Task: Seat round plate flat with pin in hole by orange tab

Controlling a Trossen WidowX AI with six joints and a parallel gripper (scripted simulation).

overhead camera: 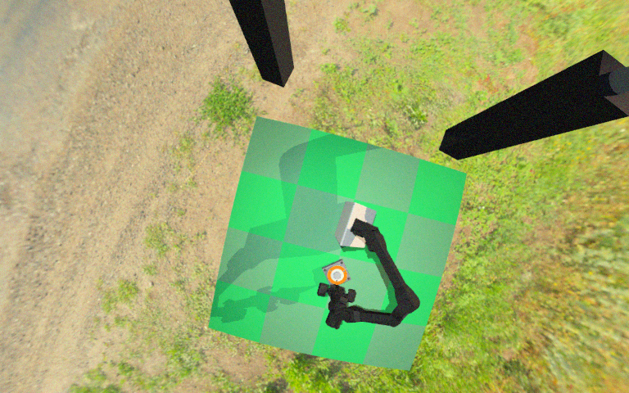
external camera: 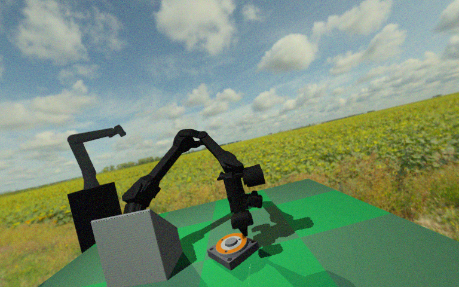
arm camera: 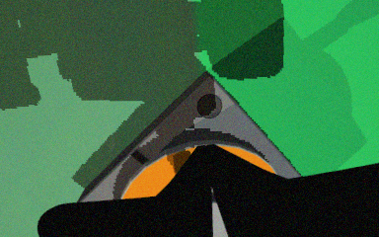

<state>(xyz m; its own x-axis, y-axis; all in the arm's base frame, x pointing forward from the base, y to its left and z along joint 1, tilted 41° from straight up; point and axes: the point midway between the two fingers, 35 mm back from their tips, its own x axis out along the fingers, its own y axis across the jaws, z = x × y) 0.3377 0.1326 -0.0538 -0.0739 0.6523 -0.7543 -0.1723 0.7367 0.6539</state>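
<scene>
Right now my gripper tip is 3 cm past the round plate and 1 cm above it. From my gripper tip the other things lie so: square grey base: 5 cm behind, 2 cm below, 1 cm to the right.
</scene>
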